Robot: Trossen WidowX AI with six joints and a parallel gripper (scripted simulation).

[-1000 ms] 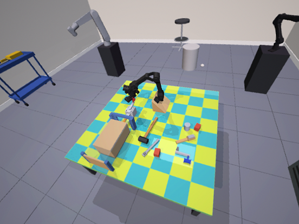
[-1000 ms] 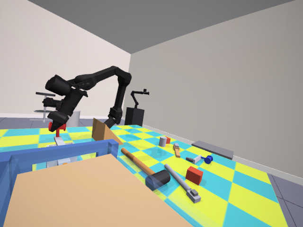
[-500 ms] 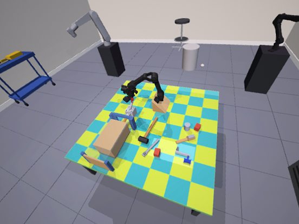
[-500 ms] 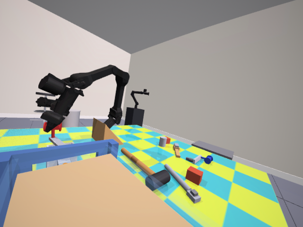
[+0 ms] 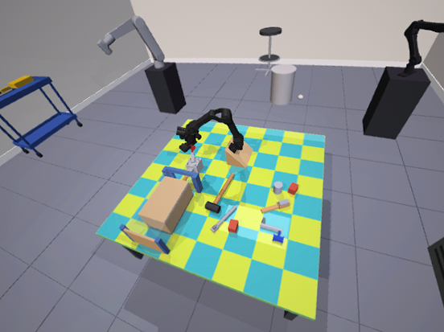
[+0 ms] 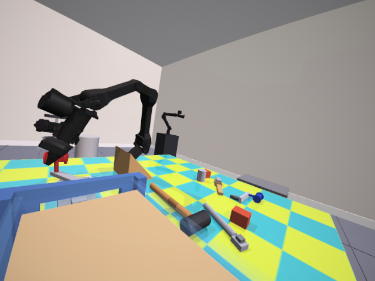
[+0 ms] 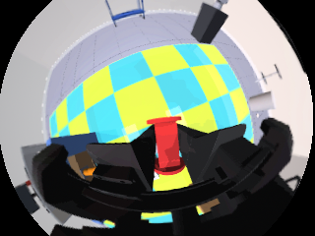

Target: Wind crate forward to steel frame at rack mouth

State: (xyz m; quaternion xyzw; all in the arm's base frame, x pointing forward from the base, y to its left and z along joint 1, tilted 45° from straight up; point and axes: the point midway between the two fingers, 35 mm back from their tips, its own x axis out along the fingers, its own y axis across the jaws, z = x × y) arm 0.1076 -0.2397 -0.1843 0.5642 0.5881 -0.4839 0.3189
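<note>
Right now my gripper tip is 40 mm short of the winch handle, 40 mm to the right of it and 20 mm above it. The rest, counted from my gripper tip: brush (220 mm ahead, 720 mm to the left, 110 mm below); then red grip (20 mm to the left, 10 mm above); then grey winch (80 mm ahead, 60 mm to the left, 100 mm below).
</note>
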